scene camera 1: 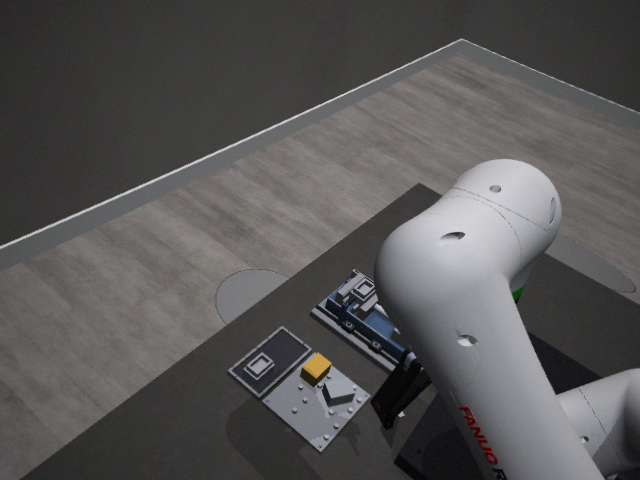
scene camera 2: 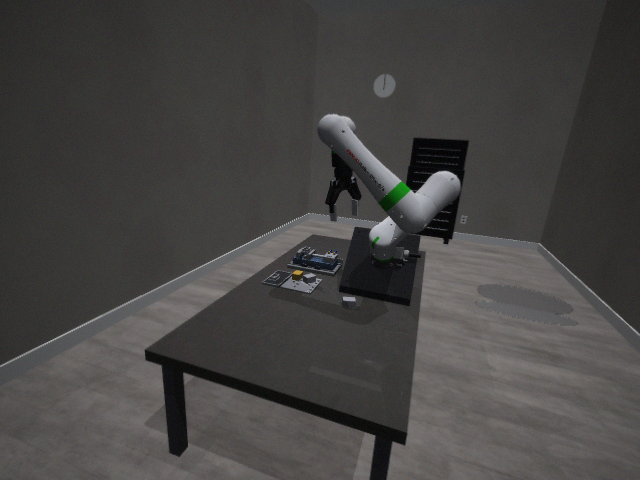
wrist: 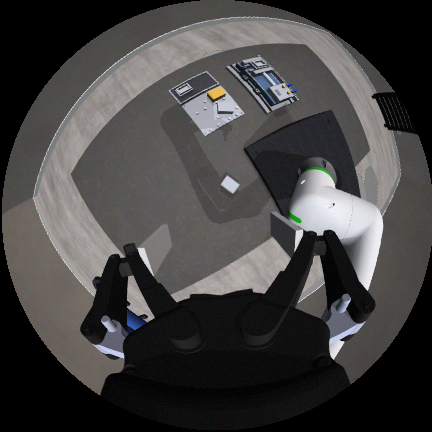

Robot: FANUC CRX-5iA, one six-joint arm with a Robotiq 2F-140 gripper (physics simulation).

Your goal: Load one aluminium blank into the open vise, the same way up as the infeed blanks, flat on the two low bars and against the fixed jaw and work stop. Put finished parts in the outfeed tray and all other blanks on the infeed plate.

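Frame: origin at the arm's base, x right, y ahead, z up, level; centimetres.
Seen in the pictures: gripper, fingertip midpoint: (scene camera 1: 430, 422) (scene camera 2: 344, 218) (wrist: 219, 229); arm's base, link origin: (scene camera 2: 383, 256) (wrist: 316, 176).
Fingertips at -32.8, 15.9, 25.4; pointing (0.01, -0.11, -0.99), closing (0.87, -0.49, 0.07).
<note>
Offsets run from my fingertips to a thing's top centre, as dx, dy, dz.
My open, empty gripper (scene camera 2: 343, 210) (wrist: 220, 242) hangs high above the table; the arm hides most of it in scene camera 1. The blue vise @(+47.5, +26.4, -34.3) (scene camera 1: 379, 325) (scene camera 2: 317, 262) (wrist: 267, 85) carries a part with a square pocket @(+47.3, +32.7, -32.7) (scene camera 1: 363, 288) (wrist: 259, 63) at its jaw end; contact with the stop is unclear. A similar pocketed part @(+15.7, +39.5, -40.1) (scene camera 1: 258, 365) (wrist: 183, 89) lies in the dark outfeed tray (scene camera 1: 289, 346) (wrist: 202, 80). One grey blank @(+23.2, +22.0, -39.8) (scene camera 1: 341, 397) (scene camera 2: 309, 277) sits on the pinned infeed plate @(+19.8, +25.0, -43.4) (scene camera 1: 310, 418) (wrist: 200, 122). Another pale blank @(+6.3, -4.2, -40.6) (scene camera 2: 349, 301) (wrist: 230, 184) lies on the table.
A yellow block @(+24.4, +29.4, -39.8) (scene camera 1: 315, 367) (scene camera 2: 297, 275) (wrist: 216, 93) stands on the infeed plate near the tray. The robot's black base plate (scene camera 2: 356, 284) (wrist: 270, 160) lies right of the loose blank in the wrist view. The white arm covers part of the vise in scene camera 1.
</note>
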